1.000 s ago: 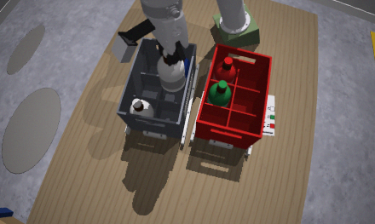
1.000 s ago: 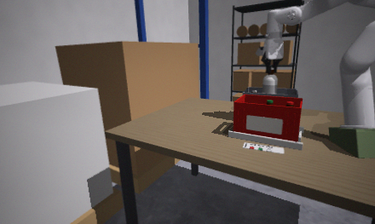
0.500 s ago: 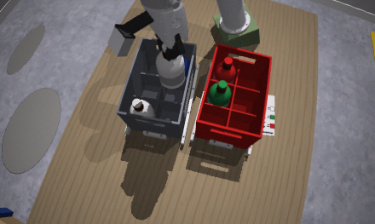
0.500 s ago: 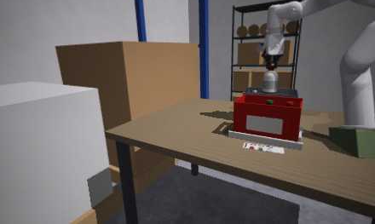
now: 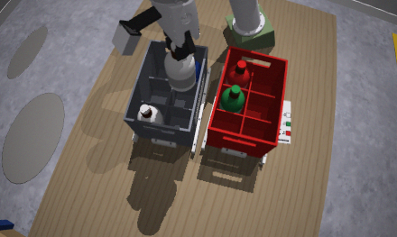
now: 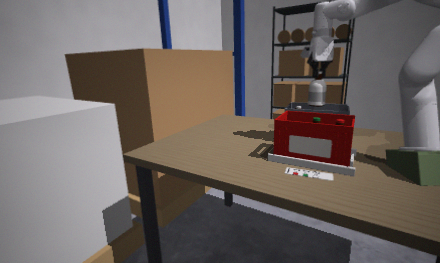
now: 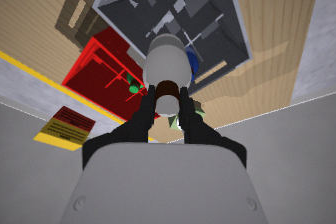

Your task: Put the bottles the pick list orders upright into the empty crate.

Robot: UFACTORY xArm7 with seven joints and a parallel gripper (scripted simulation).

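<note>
Now: the green bottle 150 mm to the left of my hand and 250 mm below it. The rest, counted from my hand: red-label bottle (80 mm behind, 170 mm to the left, 250 mm below); blue-label bottle (90 mm behind, 10 mm to the left, 250 mm below); grey crate (40 mm to the right, 250 mm below).
</note>
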